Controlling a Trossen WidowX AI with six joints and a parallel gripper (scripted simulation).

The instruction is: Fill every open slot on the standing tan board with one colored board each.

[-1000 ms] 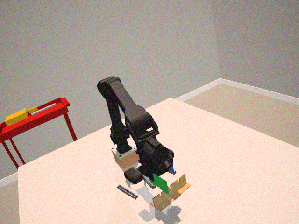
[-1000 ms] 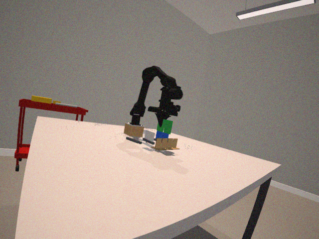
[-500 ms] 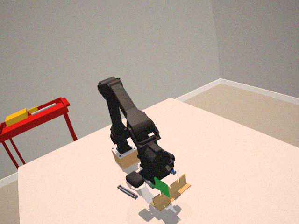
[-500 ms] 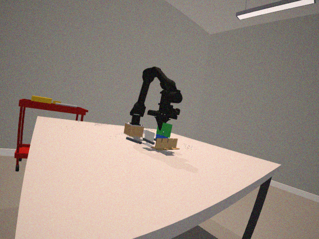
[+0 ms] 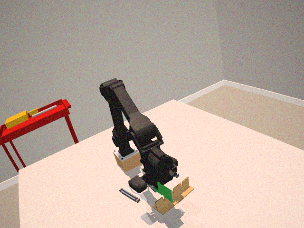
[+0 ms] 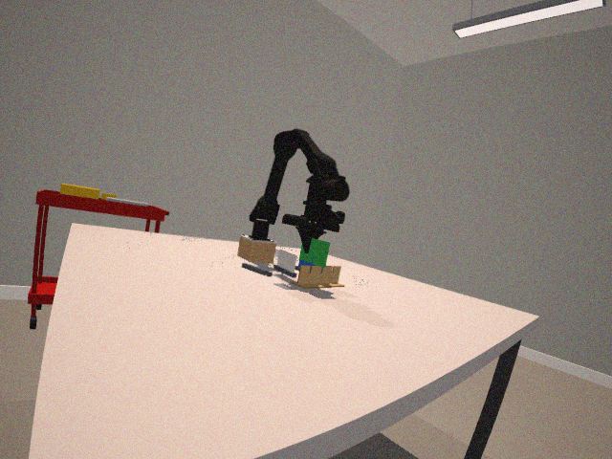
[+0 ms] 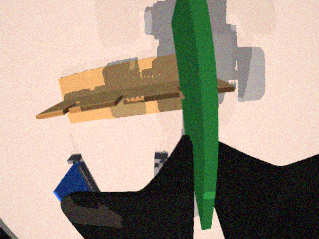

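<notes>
Right now my gripper tip is 20 mm short of the tan board, 50 mm to the right of it and 70 mm above it. The rest, counted from my gripper tip: green board: 20 mm ahead; then blue board: 130 mm behind, 130 mm to the left, 60 mm below; then white board: 120 mm behind, 20 mm to the left, 60 mm below.
</notes>
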